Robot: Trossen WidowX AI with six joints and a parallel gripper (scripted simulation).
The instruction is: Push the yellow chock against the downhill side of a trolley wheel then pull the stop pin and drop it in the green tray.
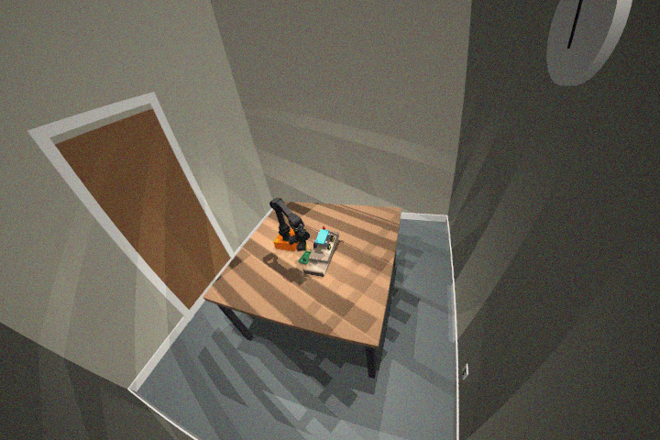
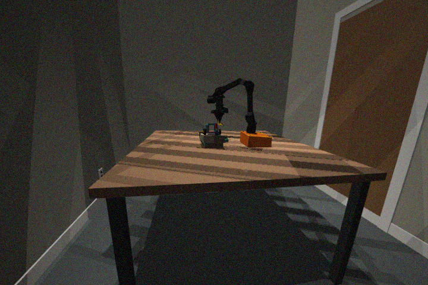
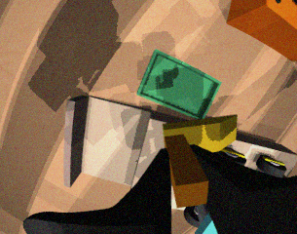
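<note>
My gripper tip is 20 mm short of the red-headed stop pin, 250 mm to the right of it and 30 mm above it. Also, from my gripper tip: trolley: 60 mm ahead, 160 mm to the left, 40 mm below; then yellow chock: 10 mm behind, 20 mm to the left, 10 mm below; then green tray: 40 mm behind, 30 mm to the left, 160 mm below.
</note>
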